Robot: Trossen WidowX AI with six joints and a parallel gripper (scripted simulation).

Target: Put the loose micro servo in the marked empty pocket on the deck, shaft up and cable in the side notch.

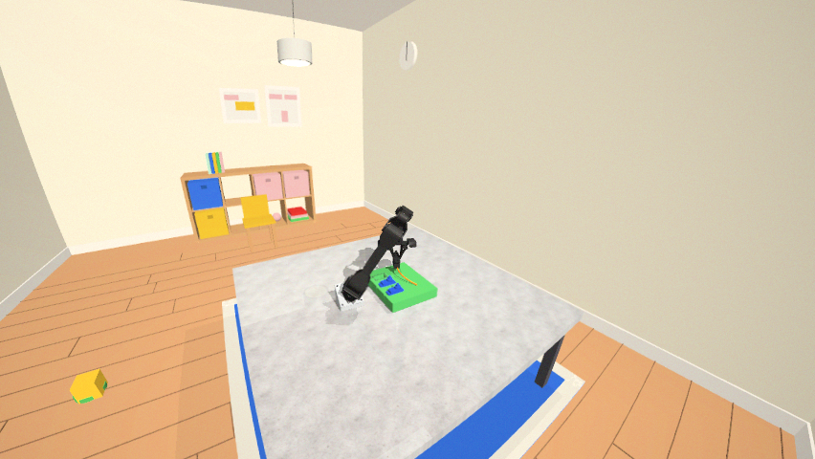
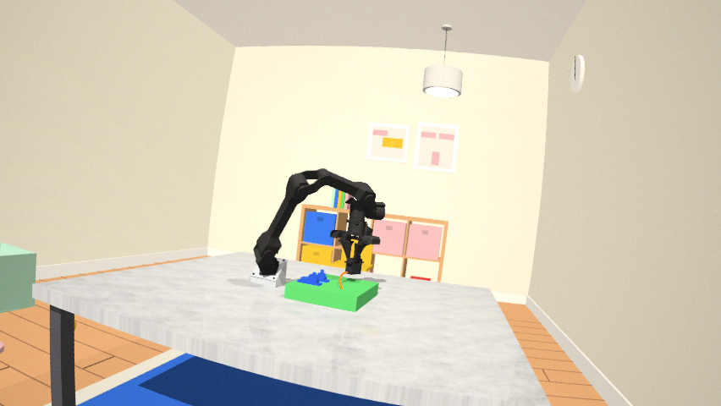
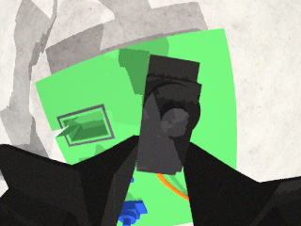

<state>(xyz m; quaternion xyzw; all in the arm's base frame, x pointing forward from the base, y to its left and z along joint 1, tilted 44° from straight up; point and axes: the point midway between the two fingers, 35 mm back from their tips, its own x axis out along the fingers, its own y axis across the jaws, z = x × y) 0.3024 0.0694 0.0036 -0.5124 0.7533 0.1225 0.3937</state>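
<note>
The green deck is 10 cm below my gripper tip and 8 cm to the right of it.
</note>
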